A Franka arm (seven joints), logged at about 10 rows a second.
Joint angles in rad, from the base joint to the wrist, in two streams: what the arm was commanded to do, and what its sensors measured. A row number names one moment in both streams.
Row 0, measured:
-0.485, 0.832, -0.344, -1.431, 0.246, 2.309, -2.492
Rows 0 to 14, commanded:
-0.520, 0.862, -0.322, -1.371, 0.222, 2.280, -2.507
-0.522, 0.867, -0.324, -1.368, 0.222, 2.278, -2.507
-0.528, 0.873, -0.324, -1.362, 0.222, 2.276, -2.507
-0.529, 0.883, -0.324, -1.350, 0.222, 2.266, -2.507
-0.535, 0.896, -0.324, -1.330, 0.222, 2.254, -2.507
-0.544, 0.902, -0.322, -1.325, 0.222, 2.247, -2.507
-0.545, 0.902, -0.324, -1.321, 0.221, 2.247, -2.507
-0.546, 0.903, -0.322, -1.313, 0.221, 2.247, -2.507
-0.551, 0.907, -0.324, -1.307, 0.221, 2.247, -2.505
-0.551, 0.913, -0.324, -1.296, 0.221, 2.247, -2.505
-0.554, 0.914, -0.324, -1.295, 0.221, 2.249, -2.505
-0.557, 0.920, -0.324, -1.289, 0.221, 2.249, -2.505
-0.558, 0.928, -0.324, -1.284, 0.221, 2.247, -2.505
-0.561, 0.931, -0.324, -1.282, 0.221, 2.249, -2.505
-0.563, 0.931, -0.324, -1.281, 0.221, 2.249, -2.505
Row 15, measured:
-0.543, 0.913, -0.336, -1.323, 0.246, 2.272, -2.500
